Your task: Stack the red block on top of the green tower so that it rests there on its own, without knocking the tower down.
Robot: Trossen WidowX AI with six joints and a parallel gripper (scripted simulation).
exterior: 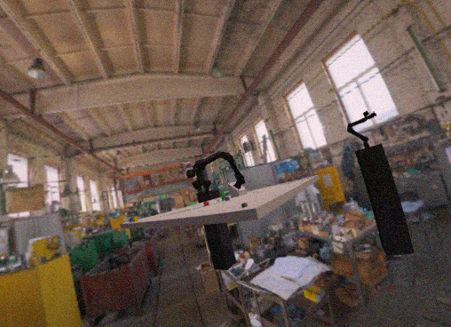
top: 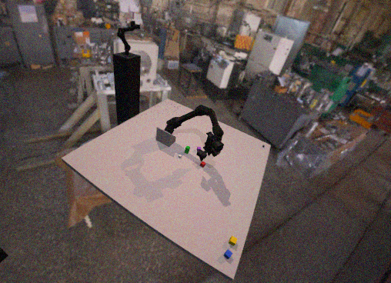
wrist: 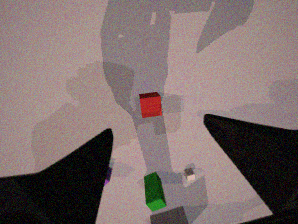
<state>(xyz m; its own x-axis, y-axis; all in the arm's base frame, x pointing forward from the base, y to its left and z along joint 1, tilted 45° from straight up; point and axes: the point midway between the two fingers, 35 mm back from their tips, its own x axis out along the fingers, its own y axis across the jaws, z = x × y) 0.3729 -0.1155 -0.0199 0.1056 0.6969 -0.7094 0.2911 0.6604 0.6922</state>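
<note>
Right now the red block is 7 cm below my gripper tip. The rest, counted from my gripper tip: blue block: 53 cm to the right, 35 cm ahead, 7 cm below; yellow block: 45 cm to the right, 36 cm ahead, 7 cm below; purple block: 14 cm to the left, 9 cm behind, 7 cm below.
</note>
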